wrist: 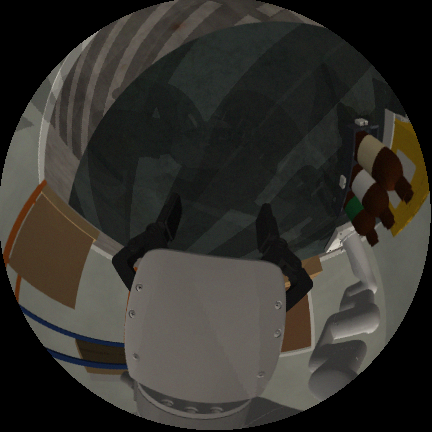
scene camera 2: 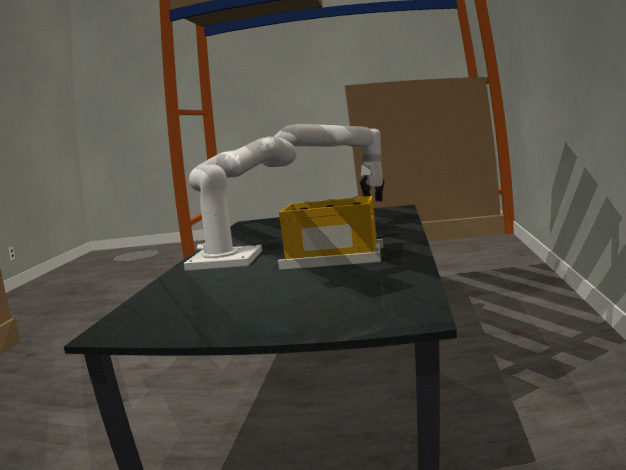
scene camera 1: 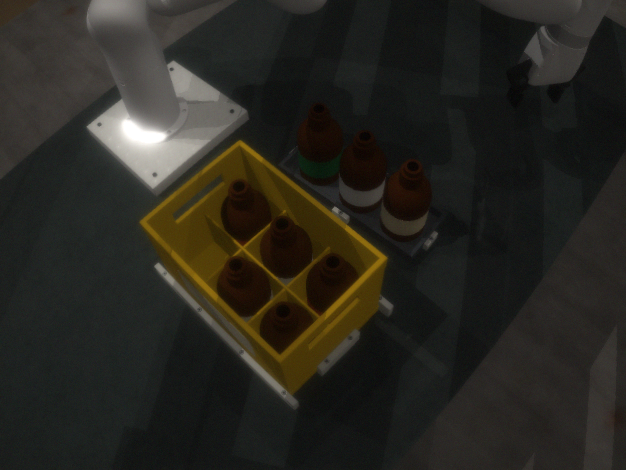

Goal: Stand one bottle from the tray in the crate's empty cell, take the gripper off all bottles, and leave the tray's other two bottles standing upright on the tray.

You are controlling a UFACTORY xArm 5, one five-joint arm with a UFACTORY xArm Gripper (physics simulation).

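Pixels of known places: gripper, between the fingertips: (wrist: pixel 219 207) (scene camera 1: pixel 531 100); arm's base, origin of its link: (wrist: pixel 349 236) (scene camera 2: pixel 220 254) (scene camera 1: pixel 157 118).
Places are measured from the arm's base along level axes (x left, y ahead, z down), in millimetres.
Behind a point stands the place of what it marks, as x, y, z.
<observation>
My gripper (scene camera 1: pixel 535 96) {529, 434, -74} (scene camera 2: pixel 372 196) {529, 434, -74} (wrist: pixel 219 207) {529, 434, -74} is open and empty, pointing down above the table, apart from the tray and its bottles. Three brown bottles stand upright in a row on the dark tray (scene camera 1: pixel 373 222) {180, 413, 20} (wrist: pixel 349 150) {267, 434, 10}: a green-labelled bottle (scene camera 1: pixel 319 141) {161, 298, -90} (wrist: pixel 355 208) {209, 296, -33}, a white-labelled bottle (scene camera 1: pixel 362 172) {177, 382, -87} (wrist: pixel 372 192) {228, 382, -60} in the middle, and a cream-labelled bottle (scene camera 1: pixel 406 202) {195, 461, -87} (wrist: pixel 381 162) {252, 455, -62}. The yellow crate (scene camera 1: pixel 371 293) {68, 537, -76} (scene camera 2: pixel 364 227) {-96, 542, -80} (wrist: pixel 418 142) holds several brown bottles. Its empty cell (scene camera 1: pixel 208 255) {-66, 302, 17} is at the left corner in scene camera 1. The tray is hidden in scene camera 2.
The arm's white base (scene camera 1: pixel 202 136) {46, 98, 0} (scene camera 2: pixel 247 257) {-57, 130, 3} stands beside the crate. White rails (scene camera 1: pixel 227 339) {-119, 447, -5} (scene camera 2: pixel 328 261) {-126, 428, 11} run along the crate's foot. Small light brackets (scene camera 1: pixel 340 214) {143, 374, 10} (scene camera 1: pixel 430 240) {227, 499, 10} sit at the tray's edges. A tall orange-posted rack (scene camera 2: pixel 174 151) stands behind the table (scene camera 2: pixel 283 308) {-545, 437, 25}.
</observation>
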